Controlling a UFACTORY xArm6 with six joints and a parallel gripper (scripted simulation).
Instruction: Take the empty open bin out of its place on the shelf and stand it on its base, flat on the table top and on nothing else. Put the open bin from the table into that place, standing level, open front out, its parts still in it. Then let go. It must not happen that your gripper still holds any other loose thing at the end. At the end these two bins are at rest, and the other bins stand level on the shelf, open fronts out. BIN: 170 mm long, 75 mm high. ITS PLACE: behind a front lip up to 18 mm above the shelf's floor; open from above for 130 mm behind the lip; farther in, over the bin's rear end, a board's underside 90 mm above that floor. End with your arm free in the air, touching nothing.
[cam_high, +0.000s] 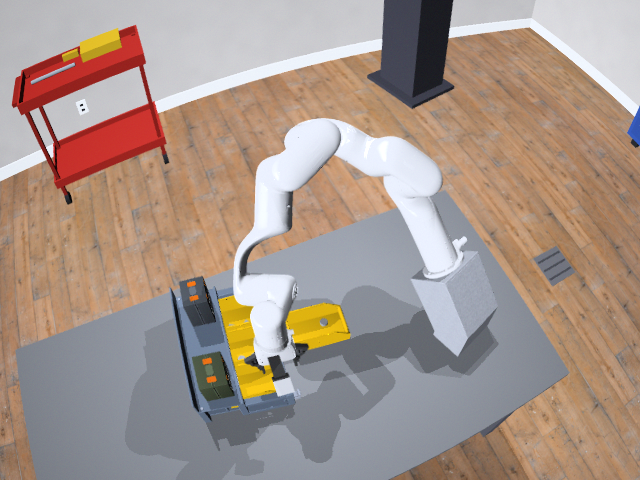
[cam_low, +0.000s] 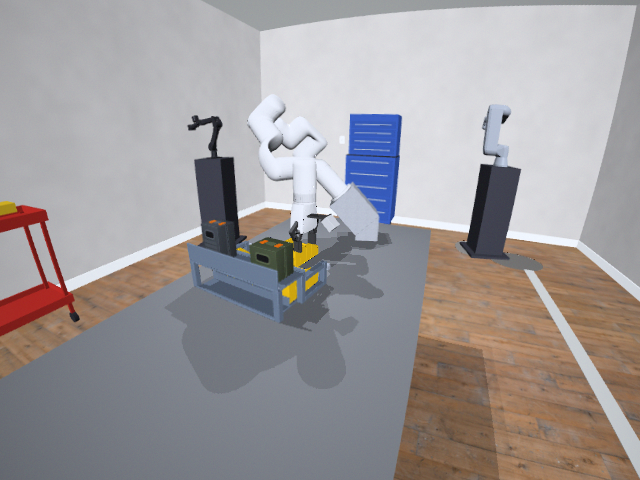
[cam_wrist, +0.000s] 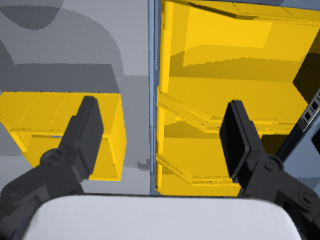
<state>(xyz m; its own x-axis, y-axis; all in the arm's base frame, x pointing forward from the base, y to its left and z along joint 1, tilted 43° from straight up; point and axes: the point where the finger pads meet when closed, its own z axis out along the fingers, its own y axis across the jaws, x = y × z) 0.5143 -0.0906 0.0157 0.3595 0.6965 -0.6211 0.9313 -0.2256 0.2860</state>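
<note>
My hand is 5 cm past the shelf lip, 10 cm to the left of it and 12 cm above it. Also, from my hand: olive box: 17 cm ahead, 6 cm to the right, 2 cm above; then dark grey box: 8 cm ahead, 28 cm to the right, 3 cm above.
</note>
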